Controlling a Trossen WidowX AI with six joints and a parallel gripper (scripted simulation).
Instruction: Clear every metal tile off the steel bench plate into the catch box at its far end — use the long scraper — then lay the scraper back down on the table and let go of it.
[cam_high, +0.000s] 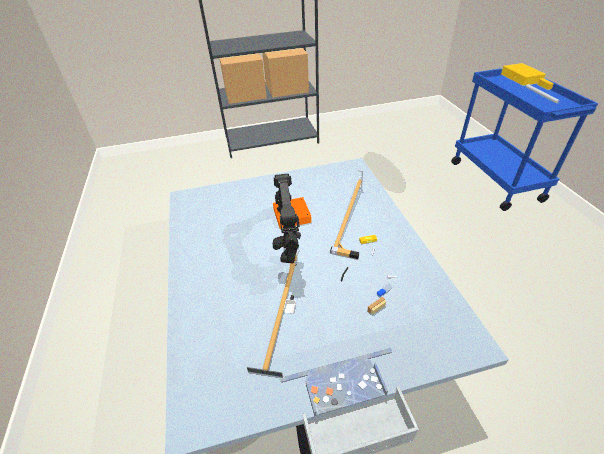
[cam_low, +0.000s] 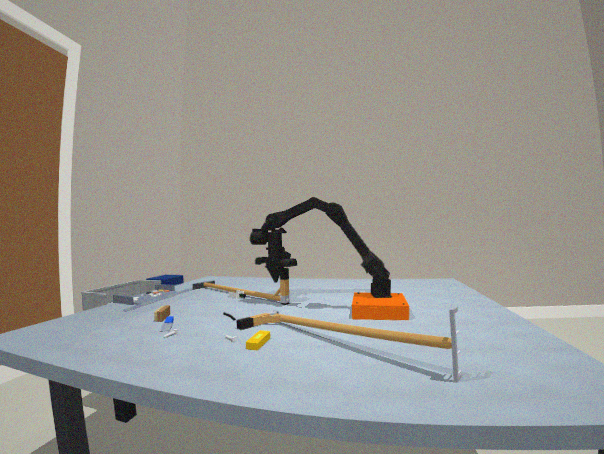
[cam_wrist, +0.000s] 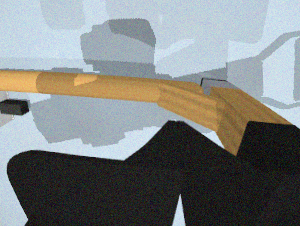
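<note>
The scraper is 19 cm ahead of my gripper tip, 14 cm to the right of it and 2 cm below it. The rest, counted from my gripper tip: white-and-black piece: 18 cm ahead, 9 cm to the right, 8 cm below; then yellow block: 44 cm to the left, 7 cm below, 1 cm ahead; then black curved strip: 21 cm to the left, 14 cm ahead, 8 cm below.
</note>
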